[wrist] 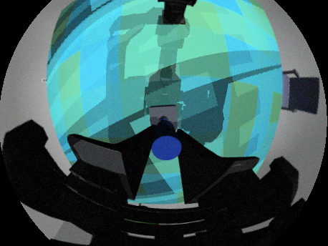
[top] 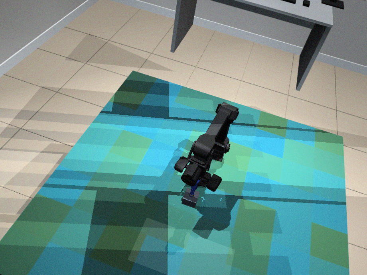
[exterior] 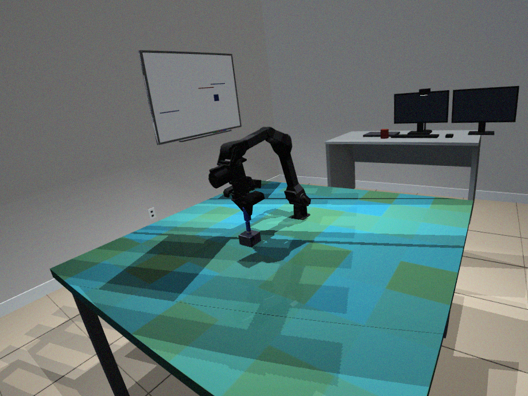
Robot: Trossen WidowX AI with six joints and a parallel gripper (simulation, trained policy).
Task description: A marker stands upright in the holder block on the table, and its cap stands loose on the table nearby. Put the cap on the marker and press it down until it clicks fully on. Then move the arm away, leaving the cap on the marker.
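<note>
Now: the grey holder block 100 mm below my gripper tip and 10 mm ahead of it. From my gripper tip the other things lie so: blue cap 10 mm ahead, 10 mm above.
</note>
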